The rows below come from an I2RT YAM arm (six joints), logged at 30 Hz.
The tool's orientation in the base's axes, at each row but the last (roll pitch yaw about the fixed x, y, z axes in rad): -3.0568, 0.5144, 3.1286; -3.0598, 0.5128, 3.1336; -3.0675, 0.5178, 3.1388; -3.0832, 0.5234, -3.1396; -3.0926, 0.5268, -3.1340; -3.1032, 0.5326, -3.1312; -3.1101, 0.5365, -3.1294; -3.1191, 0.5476, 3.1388; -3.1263, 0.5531, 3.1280; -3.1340, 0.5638, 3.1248; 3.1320, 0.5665, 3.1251
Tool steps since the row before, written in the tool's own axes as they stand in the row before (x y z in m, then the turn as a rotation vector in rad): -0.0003, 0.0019, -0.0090, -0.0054, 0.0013, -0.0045; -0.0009, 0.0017, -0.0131, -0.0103, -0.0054, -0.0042; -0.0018, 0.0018, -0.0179, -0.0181, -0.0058, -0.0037; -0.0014, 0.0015, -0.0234, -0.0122, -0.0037, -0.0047; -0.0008, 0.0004, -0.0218, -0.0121, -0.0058, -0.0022; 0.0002, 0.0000, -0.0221, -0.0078, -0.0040, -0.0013; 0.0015, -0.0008, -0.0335, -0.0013, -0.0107, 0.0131; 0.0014, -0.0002, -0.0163, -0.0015, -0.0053, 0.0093; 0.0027, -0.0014, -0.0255, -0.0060, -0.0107, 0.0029; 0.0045, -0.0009, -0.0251, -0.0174, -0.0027, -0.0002; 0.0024, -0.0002, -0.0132, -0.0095, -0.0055, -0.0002
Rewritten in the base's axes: -0.0040, 0.0027, 0.0078, 0.0026, 0.0016, 0.0065; -0.0055, 0.0028, 0.0117, 0.0067, -0.0051, 0.0091; -0.0072, 0.0031, 0.0163, 0.0137, -0.0055, 0.0125; -0.0104, 0.0028, 0.0209, 0.0081, -0.0034, 0.0103; -0.0103, 0.0014, 0.0192, 0.0093, -0.0056, 0.0082; -0.0114, 0.0007, 0.0189, 0.0060, -0.0039, 0.0052; -0.0184, 0.0000, 0.0280, 0.0078, -0.0110, -0.0103; -0.0097, 0.0002, 0.0132, 0.0060, -0.0055, -0.0071; -0.0157, -0.0008, 0.0203, 0.0064, -0.0108, 0.0008; -0.0172, -0.0004, 0.0188, 0.0145, -0.0029, 0.0095; -0.0091, -0.0002, 0.0098, 0.0078, -0.0056, 0.0052
